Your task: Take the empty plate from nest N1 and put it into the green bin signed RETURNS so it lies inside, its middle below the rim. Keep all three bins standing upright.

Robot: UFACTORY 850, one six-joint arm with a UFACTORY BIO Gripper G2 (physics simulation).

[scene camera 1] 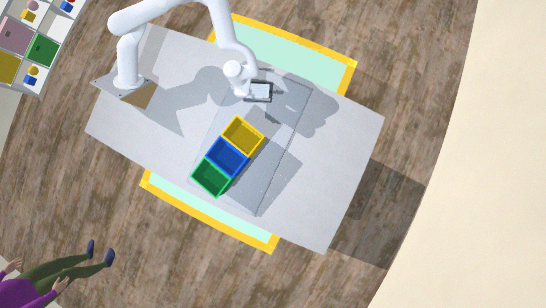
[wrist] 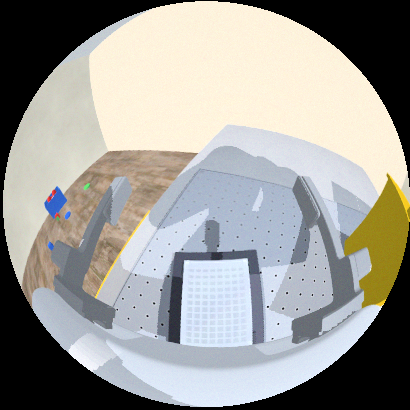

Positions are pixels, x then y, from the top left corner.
Labels:
green bin: scene camera 1 211,178
blue bin: scene camera 1 224,155

